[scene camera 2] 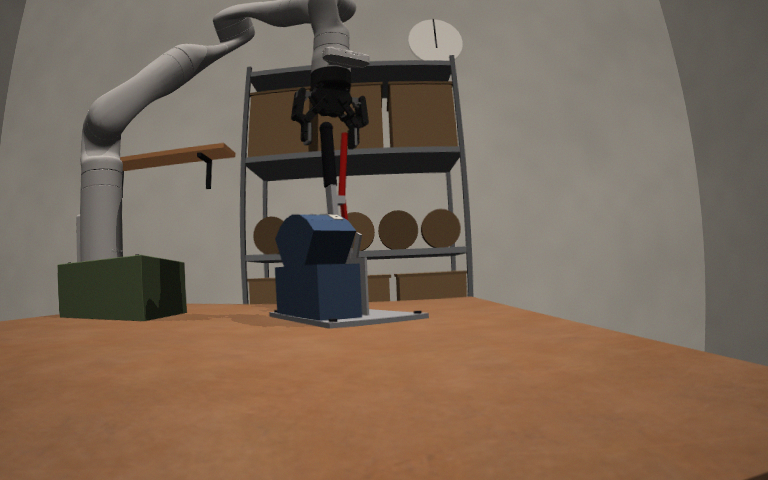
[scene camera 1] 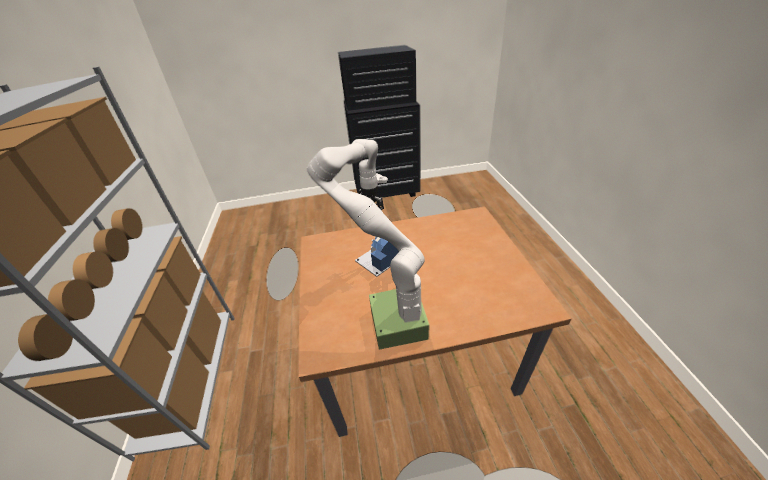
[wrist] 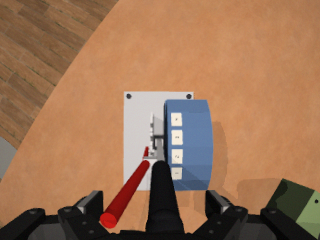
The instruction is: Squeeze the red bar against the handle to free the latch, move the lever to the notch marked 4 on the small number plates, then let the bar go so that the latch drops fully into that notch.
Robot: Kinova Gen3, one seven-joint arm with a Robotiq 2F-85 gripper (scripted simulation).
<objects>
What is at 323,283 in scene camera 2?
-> A blue lever housing.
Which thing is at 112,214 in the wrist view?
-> A red bar.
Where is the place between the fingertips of my gripper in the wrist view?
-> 154,202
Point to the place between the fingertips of my gripper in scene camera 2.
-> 330,146
</objects>
